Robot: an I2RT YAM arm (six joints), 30 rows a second.
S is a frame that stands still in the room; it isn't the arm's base.
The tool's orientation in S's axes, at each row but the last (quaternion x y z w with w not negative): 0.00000, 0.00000, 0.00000, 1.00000; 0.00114, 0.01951, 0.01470, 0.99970; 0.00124, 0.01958, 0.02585, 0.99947; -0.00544, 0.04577, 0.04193, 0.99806; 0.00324, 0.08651, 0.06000, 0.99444
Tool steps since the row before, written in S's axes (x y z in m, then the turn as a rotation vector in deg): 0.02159, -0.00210, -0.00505, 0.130, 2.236, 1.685; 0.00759, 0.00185, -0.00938, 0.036, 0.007, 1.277; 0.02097, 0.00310, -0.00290, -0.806, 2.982, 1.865; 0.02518, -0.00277, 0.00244, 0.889, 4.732, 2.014; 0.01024, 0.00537, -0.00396, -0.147, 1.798, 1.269
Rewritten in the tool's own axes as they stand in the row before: 0.02159, -0.00210, -0.00505, 0.130, 2.236, 1.685; 0.00800, 0.00160, -0.00908, -0.014, 0.010, 1.277; 0.02120, 0.00200, -0.00208, -0.723, 3.026, 1.828; 0.02453, -0.00490, 0.00468, 1.091, 4.626, 2.156; 0.01134, 0.00405, -0.00211, -0.146, 1.824, 1.232
